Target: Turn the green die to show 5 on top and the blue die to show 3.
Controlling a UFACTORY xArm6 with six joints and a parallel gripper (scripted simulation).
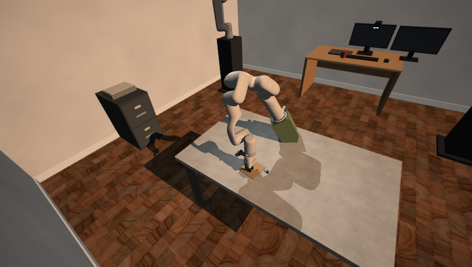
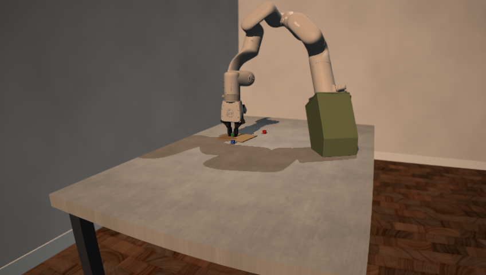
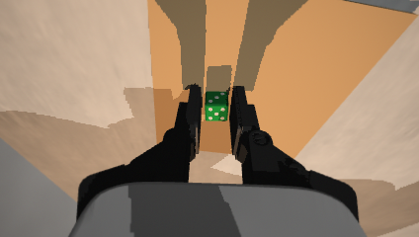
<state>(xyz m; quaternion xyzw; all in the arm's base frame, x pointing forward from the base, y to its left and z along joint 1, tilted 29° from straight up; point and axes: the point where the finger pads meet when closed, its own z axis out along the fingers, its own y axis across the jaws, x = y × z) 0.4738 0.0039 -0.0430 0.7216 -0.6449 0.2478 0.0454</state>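
Now: hand 10 mm above the green die. Round my hand: blue die: 60 mm behind, 110 mm to the left, 20 mm below; then tan mat: 20 mm behind, 20 mm below; then red die: 110 mm behind, 130 mm to the right, 20 mm below.
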